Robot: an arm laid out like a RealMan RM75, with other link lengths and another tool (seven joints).
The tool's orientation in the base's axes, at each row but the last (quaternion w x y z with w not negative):
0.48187 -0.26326 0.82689 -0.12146
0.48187 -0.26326 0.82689 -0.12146
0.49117 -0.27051 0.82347 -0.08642
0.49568 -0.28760 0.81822 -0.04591
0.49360 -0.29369 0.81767 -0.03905
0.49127 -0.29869 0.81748 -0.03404
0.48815 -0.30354 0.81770 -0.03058
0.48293 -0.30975 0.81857 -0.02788
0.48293 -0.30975 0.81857 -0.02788
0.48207 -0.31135 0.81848 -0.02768
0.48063 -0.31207 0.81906 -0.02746
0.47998 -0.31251 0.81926 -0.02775
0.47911 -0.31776 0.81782 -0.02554
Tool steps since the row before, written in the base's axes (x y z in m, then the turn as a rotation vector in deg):
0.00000 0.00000 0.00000 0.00 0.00 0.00
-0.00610 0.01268 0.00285 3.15 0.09 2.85
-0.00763 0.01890 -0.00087 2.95 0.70 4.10
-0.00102 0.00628 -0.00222 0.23 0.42 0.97
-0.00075 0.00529 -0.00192 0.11 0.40 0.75
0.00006 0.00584 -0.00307 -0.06 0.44 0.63
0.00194 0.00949 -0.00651 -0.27 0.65 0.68
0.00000 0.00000 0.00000 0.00 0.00 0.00
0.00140 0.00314 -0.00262 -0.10 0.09 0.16
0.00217 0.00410 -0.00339 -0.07 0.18 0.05
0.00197 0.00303 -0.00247 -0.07 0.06 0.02
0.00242 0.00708 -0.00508 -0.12 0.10 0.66
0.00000 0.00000 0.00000 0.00 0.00 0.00
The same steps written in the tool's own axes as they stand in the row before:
0.00000 0.00000 0.00000 0.00 0.00 0.00
-0.00667 0.01119 -0.00602 -3.39 -2.22 1.27
-0.00653 0.01896 -0.00376 -4.59 -2.15 0.55
-0.00115 0.00645 0.00158 -1.06 -0.10 -0.21
-0.00098 0.00537 0.00155 -0.83 0.02 -0.20
-0.00066 0.00583 0.00302 -0.70 0.17 -0.27
-0.00058 0.00907 0.00732 -0.78 0.42 -0.42
0.00000 0.00000 0.00000 0.00 0.00 0.00
-0.00013 0.00276 0.00332 -0.14 0.07 -0.14
-0.00032 0.00342 0.00460 -0.11 0.16 -0.04
-0.00040 0.00233 0.00368 -0.02 0.08 -0.05
-0.00074 0.00627 0.00648 -0.52 -0.09 -0.43
0.00000 0.00000 0.00000 0.00 0.00 0.00

